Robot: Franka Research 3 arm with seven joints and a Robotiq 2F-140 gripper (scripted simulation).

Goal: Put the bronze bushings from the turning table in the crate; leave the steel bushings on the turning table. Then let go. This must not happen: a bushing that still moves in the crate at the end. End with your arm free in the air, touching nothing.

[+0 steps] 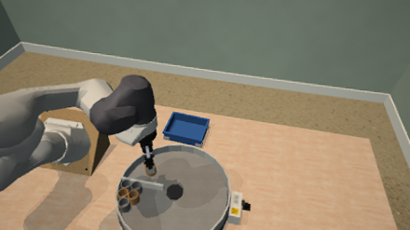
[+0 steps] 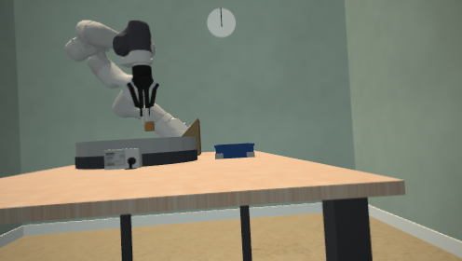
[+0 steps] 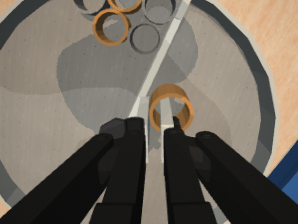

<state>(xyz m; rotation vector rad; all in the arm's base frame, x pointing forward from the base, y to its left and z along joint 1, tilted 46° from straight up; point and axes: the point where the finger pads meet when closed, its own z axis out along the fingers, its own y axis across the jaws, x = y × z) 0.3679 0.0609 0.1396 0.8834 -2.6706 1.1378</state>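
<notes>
My gripper is now 350 mm to the right of the blue crate and 160 mm above it. Round my hand: grey turning table 130 mm below, 90 mm ahead.
</notes>
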